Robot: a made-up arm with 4 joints.
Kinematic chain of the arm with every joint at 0, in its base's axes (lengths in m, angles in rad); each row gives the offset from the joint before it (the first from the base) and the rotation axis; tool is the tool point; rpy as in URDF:
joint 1: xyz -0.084 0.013 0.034 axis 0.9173 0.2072 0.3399
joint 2: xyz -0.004 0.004 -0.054 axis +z
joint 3: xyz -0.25 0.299 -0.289 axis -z
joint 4: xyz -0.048 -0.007 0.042 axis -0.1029 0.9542 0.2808
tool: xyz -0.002 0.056 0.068 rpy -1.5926 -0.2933 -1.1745
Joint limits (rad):
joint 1: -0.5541..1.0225
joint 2: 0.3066..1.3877
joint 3: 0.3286..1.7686
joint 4: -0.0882..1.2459
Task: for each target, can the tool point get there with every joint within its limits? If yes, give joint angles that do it. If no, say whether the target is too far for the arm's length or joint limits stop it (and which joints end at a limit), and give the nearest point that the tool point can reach.
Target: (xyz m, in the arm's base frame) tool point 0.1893 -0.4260 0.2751
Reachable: no: joint limits stop it (at a limit: joint 1, joint 2, joint 3) | nearest point -0.4136 -0.1763 -0.1875 | short by 0.800 m
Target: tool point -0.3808 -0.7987 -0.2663
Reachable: no: too far | nearest point -0.5076 -0.2169 -0.1573 | short by 0.605 m
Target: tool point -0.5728 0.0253 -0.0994
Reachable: yes | joints 0.8955 0.9611 0.6397 0.1260
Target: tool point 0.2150 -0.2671 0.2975
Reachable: no: joint limits stop it (at a limit: joint 1, joint 2, joint 3) | nearest point -0.4155 -0.1749 -0.1846 | short by 0.799 m
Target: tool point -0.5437 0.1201 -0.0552
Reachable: yes | joints 0.8390 0.7888 0.9586 0.8484
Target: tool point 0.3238 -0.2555 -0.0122
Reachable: no: joint limits stop it (at a limit: joint 1, joint 2, joint 3, joint 4) | nearest point -0.4117 -0.1778 -0.1912 | short by 0.761 m
